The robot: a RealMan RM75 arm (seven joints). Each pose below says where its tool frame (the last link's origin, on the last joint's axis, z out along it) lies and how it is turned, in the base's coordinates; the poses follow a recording.
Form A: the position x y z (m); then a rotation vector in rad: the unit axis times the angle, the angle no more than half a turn.
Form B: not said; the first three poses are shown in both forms.
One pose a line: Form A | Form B
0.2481 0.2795 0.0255 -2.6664 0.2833 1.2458 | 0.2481 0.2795 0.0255 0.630 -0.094 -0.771 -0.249 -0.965 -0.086
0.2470 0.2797 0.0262 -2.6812 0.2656 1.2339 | 0.2470 0.2797 0.0262 0.640 -0.087 -0.763 -0.235 -0.968 -0.086
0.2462 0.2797 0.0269 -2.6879 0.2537 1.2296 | 0.2462 0.2797 0.0269 0.645 -0.082 -0.760 -0.226 -0.970 -0.087
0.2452 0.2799 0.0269 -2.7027 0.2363 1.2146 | 0.2452 0.2799 0.0269 0.656 -0.075 -0.751 -0.212 -0.973 -0.089
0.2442 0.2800 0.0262 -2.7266 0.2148 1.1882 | 0.2442 0.2800 0.0262 0.674 -0.068 -0.735 -0.194 -0.977 -0.088
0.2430 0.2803 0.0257 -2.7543 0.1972 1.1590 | 0.2430 0.2803 0.0257 0.693 -0.064 -0.718 -0.177 -0.981 -0.084
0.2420 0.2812 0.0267 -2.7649 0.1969 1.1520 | 0.2420 0.2812 0.0267 0.698 -0.067 -0.713 -0.174 -0.982 -0.078
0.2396 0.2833 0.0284 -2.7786 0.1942 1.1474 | 0.2396 0.2833 0.0284 0.703 -0.069 -0.708 -0.167 -0.983 -0.070
